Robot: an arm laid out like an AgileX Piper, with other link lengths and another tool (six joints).
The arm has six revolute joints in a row. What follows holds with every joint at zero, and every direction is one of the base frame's.
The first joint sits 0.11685 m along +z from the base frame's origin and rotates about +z.
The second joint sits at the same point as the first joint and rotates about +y.
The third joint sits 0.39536 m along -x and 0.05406 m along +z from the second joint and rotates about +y.
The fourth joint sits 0.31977 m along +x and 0.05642 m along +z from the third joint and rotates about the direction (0.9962, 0, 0.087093).
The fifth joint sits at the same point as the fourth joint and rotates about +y.
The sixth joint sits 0.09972 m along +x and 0.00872 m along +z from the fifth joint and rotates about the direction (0.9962, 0, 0.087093).
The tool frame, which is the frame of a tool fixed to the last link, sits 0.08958 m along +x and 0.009 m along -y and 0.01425 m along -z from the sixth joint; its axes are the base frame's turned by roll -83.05, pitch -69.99 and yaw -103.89 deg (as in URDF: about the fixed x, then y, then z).
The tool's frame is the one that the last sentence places.
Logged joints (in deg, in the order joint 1, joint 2, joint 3, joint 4, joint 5, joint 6), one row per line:
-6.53 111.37 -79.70 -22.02 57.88 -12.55
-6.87 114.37 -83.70 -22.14 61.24 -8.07
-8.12 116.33 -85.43 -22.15 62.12 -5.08
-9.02 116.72 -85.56 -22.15 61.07 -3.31
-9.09 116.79 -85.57 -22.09 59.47 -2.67
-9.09 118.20 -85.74 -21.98 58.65 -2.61
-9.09 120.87 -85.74 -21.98 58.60 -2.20
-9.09 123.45 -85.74 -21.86 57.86 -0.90
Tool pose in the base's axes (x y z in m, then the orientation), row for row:
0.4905 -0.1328 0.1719 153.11 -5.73 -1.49
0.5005 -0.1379 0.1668 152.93 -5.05 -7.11
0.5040 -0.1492 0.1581 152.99 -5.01 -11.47
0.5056 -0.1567 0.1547 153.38 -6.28 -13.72
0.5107 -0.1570 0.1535 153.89 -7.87 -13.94
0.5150 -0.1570 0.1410 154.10 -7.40 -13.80
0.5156 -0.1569 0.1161 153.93 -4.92 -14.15
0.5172 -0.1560 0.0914 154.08 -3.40 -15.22
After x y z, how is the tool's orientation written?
As angles about the fixed x, y, z axes (roll, pitch, yaw), in degrees.
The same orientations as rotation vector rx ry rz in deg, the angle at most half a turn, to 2 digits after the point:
152.86 -3.82 7.18
152.23 -11.08 4.44
151.69 -16.85 2.98
151.47 -20.22 4.00
151.62 -21.00 6.14
151.95 -20.69 5.61
152.17 -20.43 2.17
152.38 -21.42 -0.16

